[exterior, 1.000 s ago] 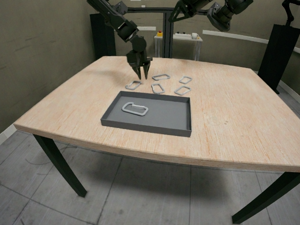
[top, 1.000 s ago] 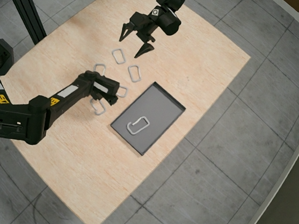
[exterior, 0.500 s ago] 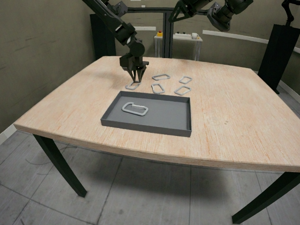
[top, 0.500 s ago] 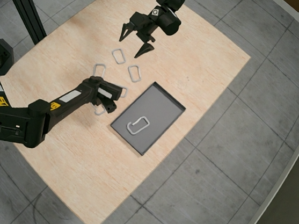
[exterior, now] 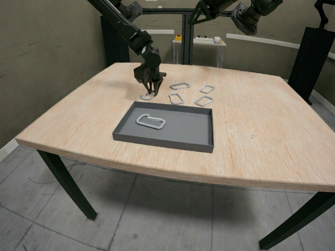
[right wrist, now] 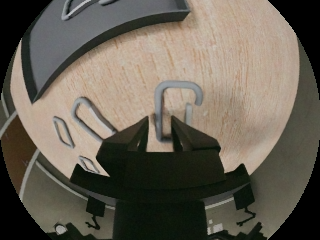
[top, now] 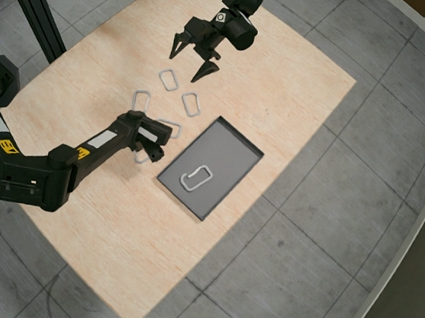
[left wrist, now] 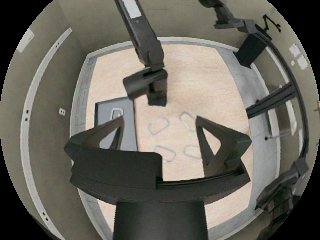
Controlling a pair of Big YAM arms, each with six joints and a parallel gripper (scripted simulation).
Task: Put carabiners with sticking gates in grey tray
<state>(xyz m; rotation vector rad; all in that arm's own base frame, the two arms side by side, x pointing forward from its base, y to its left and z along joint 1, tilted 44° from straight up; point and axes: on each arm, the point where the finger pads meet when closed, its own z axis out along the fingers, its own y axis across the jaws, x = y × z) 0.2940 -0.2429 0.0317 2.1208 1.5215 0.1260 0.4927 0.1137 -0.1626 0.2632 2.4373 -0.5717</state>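
Now: the grey tray 20 cm ahead of my right hand, 12 cm to the left of it and 1 cm below it.
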